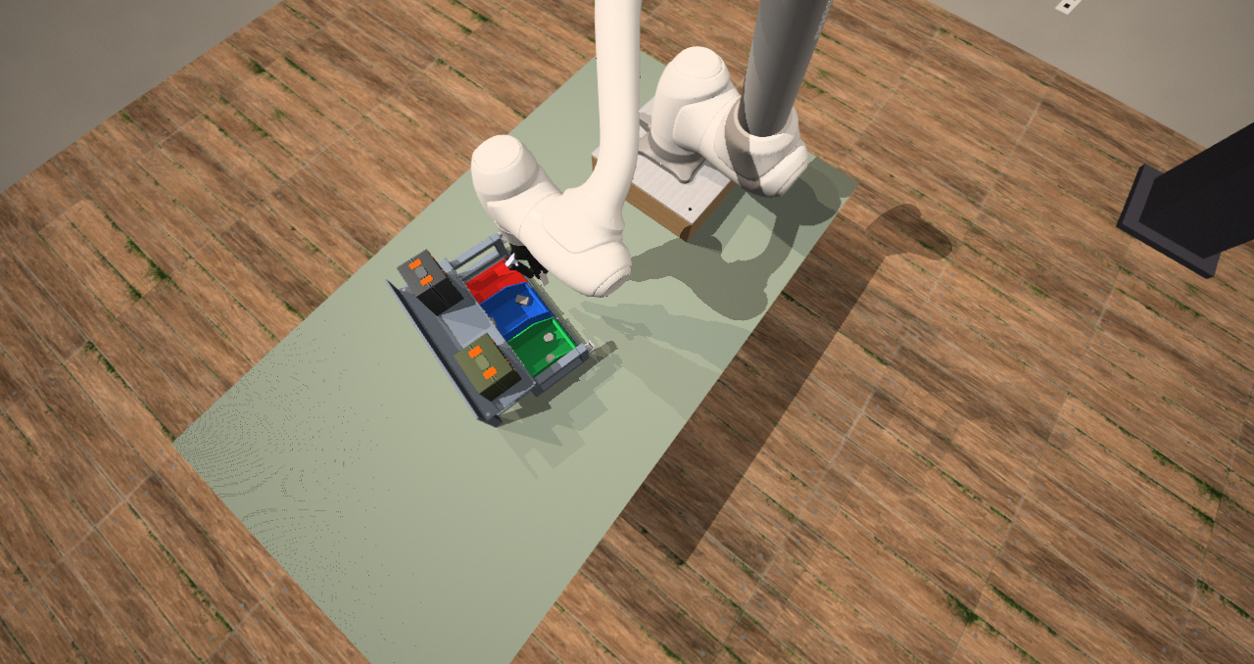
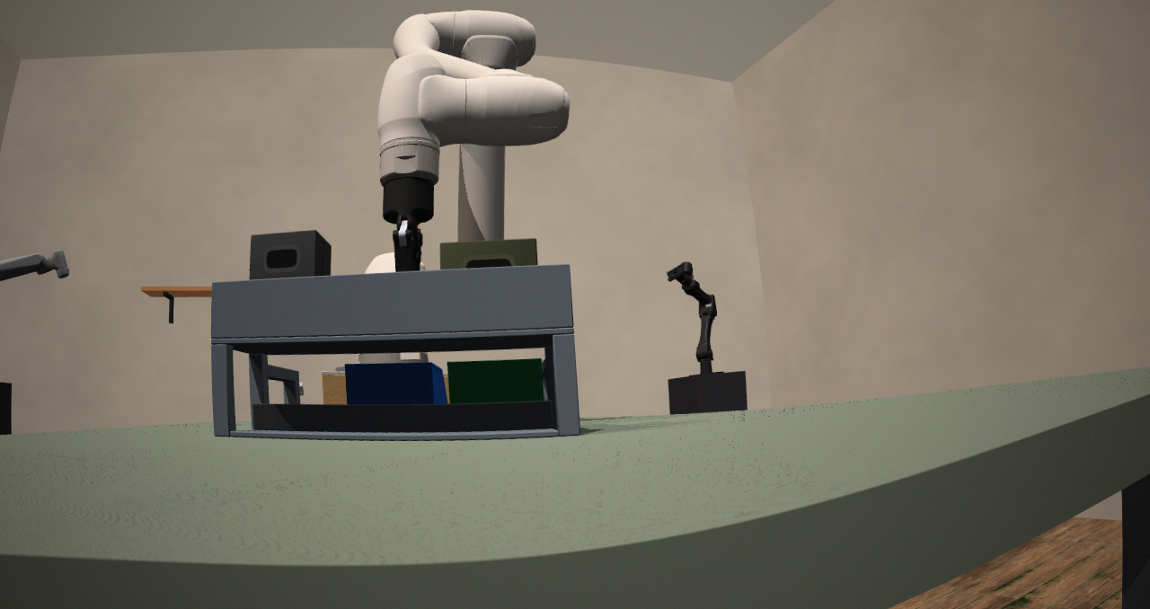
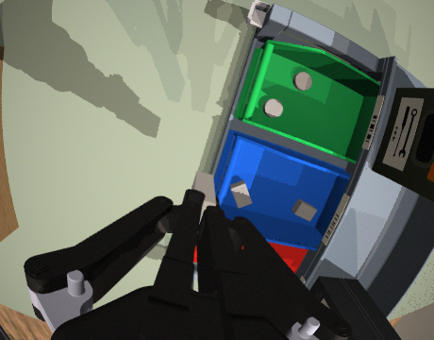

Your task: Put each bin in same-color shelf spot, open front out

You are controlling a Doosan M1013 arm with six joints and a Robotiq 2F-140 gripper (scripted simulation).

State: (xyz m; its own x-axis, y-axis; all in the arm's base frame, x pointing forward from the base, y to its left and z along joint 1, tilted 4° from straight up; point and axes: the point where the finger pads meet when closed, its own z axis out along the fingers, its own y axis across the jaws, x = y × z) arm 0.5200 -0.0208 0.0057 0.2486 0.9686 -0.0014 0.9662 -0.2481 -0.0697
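The blue bin is 11 cm ahead of my hand, 3 cm to the right of it and 9 cm below it. The rest, counted from my hand: black box 17 cm ahead, 16 cm to the right, 3 cm above; then olive box 23 cm ahead, 6 cm to the left, 2 cm above; then green bin 14 cm ahead, 9 cm to the left, 9 cm below.
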